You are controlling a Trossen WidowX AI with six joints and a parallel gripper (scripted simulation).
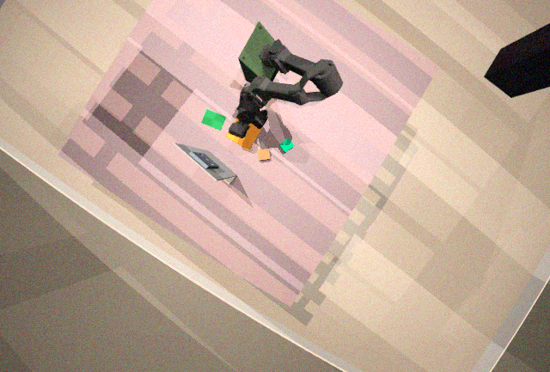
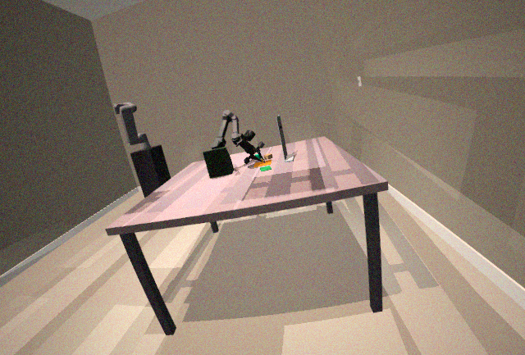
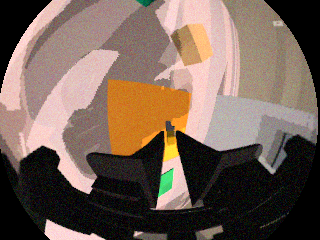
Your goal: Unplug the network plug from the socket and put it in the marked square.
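Right now the network plug is right at my gripper tip. The rest, counted from my gripper tip: orange marked square: 1 cm behind, 1 cm to the right, 2 cm below; then flat green patch: 3 cm ahead, 15 cm to the right, 2 cm below; then tan cube: 3 cm ahead, 13 cm to the left.
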